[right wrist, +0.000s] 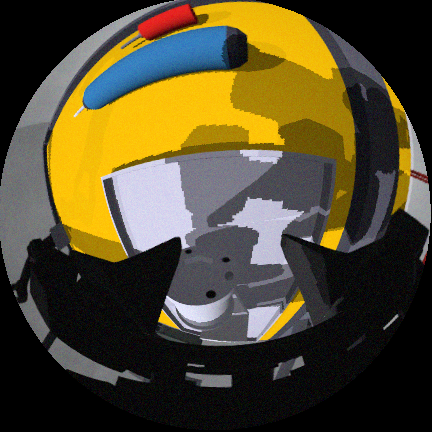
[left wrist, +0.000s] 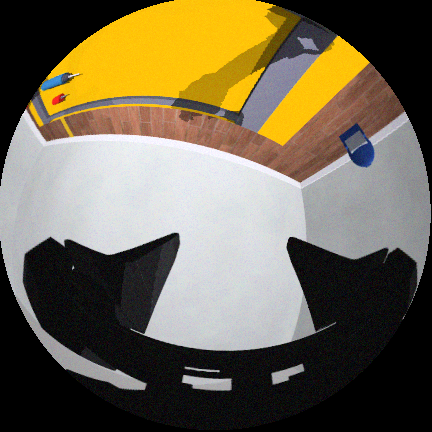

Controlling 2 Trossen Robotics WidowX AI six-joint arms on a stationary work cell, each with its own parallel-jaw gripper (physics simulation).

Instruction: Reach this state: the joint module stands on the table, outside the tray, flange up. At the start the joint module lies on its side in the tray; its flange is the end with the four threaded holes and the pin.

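Frame: origin at the left arm's base, x up, y back, z right, level; metres.
Where they show: left gripper, fingertip midpoint: (left wrist: 235, 241); right gripper, fingertip midpoint: (right wrist: 232, 241); left arm's base at its link origin: (right wrist: 52, 239).
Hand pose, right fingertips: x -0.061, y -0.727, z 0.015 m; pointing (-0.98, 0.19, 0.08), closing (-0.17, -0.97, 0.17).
Each offset is from my right fingertips to the centre of the thing. Level surfaces: height alone.
The joint module @(dx +0.020, dy +0.032, dz +0.039 m) (right wrist: 200, 279) is inside the grey tray @(dx -0.007, dy +0.052, dz +0.137 m) (right wrist: 145, 200) in the right wrist view, near its side closest to the gripper. Its round grey flange with dark holes faces up toward the camera, and part of its white body shows below. The left finger covers part of it, and its exact tilt is unclear. My right gripper (right wrist: 232, 241) is open, its fingers apart on either side of the visible part of the flange, not closed on it. My left gripper (left wrist: 235, 241) is open and empty, facing the pale wall, away from the tray. The module does not show in the left wrist view.
A blue screwdriver @(dx +0.004, dy +0.074, dz -0.179 m) (left wrist: 56, 81) (right wrist: 165, 60) and a smaller red screwdriver (left wrist: 59, 99) (right wrist: 167, 22) lie on the yellow table @(dx -0.016 m) (left wrist: 150, 50) (right wrist: 75, 165), beyond the tray in the right wrist view. Grey strips border the table. A blue object (left wrist: 361, 148) is near the wall.
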